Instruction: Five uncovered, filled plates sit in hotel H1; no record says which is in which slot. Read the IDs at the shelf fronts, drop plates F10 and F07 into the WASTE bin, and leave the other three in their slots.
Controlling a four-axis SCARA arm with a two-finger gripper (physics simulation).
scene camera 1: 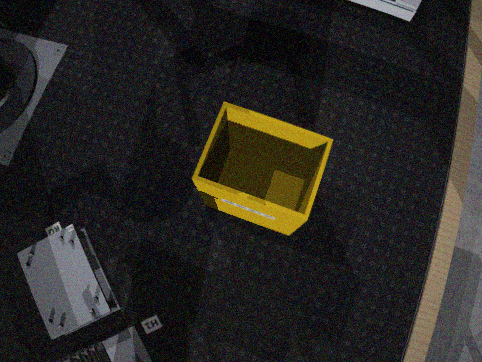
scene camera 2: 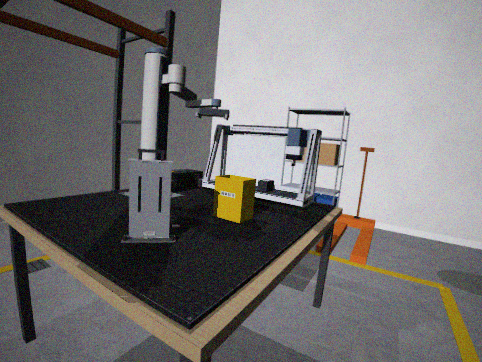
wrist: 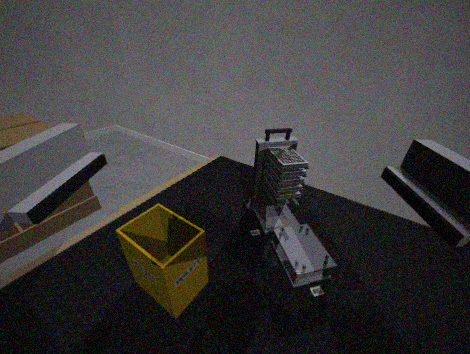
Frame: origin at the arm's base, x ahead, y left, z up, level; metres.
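Where they show: gripper, between the fingertips: point(scene camera 2: 211, 115) point(wrist: 243, 150).
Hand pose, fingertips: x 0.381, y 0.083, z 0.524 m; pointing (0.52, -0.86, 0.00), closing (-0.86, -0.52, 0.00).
Things, the pixels of their top centre, and the offset from my fingertips. "*": a spot on its surface instead.
- H1 label, a spot on its surface: point(scene camera 1: 151, 324) point(wrist: 255, 232) * 0.402 m right, 0.165 m ahead, 0.511 m down
- yellow WASTE bin, centre of its top: point(scene camera 1: 264, 158) point(wrist: 160, 230) point(scene camera 2: 236, 177) 0.109 m right, 0.265 m ahead, 0.311 m down
- small label, a spot on its surface: point(scene camera 1: 54, 229) point(wrist: 316, 291) * 0.309 m right, 0.075 m back, 0.511 m down
- dark box, a spot on its surface: point(scene camera 2: 186, 180) * 0.275 m left, 0.416 m back, 0.457 m down
Hotel H1 point(scene camera 2: 150, 192) point(wrist: 259, 167) is a tall grey rack with a top handle. Its stack of plates point(wrist: 286, 175) shows in the wrist view, right of centre. The IDs at the shelf fronts are too small and grainy to read, and the slots cannot be told apart clearly. The H1 label point(scene camera 1: 151, 324) point(wrist: 255, 233) lies by its foot. The yellow WASTE bin point(scene camera 1: 287, 224) point(scene camera 2: 242, 200) point(wrist: 187, 290) stands upright with its top uncovered; no plate shows inside it. My gripper point(scene camera 2: 214, 114) point(wrist: 243, 150) is open and empty, high above the table and apart from hotel and bin.
A low clear-topped stand point(scene camera 1: 70, 280) point(wrist: 310, 252) with pegs is in front of the hotel, beside a small label point(scene camera 1: 54, 229) point(wrist: 317, 290). The arm column point(scene camera 2: 150, 105) rises behind the hotel in scene camera 2. A gantry frame point(scene camera 2: 260, 130) and a dark box point(scene camera 2: 186, 180) stand farther back.
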